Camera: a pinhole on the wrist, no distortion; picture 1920 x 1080 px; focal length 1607.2 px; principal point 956.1 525.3 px. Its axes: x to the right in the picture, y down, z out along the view. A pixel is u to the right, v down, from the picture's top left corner.
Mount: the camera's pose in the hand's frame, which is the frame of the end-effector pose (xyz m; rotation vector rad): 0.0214 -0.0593 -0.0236 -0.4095 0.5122 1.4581
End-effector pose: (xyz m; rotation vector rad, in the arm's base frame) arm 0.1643 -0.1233 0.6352 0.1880 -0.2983 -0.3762
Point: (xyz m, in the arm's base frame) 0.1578 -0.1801 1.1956
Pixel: 386.1 234.6
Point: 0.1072 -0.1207 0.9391
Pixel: 529.0 622.6
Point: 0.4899 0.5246 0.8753
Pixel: outside the picture
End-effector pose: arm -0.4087 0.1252 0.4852 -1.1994 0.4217 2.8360
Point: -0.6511 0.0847 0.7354
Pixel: 793.8 753.6
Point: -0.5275 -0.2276 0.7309
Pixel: outside the picture
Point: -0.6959 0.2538 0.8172
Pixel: 84.8 868.5
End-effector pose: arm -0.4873 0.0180 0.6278 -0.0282 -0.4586 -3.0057
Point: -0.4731 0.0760 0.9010
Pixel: 419.2 808.2
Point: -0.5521 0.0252 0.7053
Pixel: 994.0 71.9
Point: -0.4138 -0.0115 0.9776
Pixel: 815.3 977.5
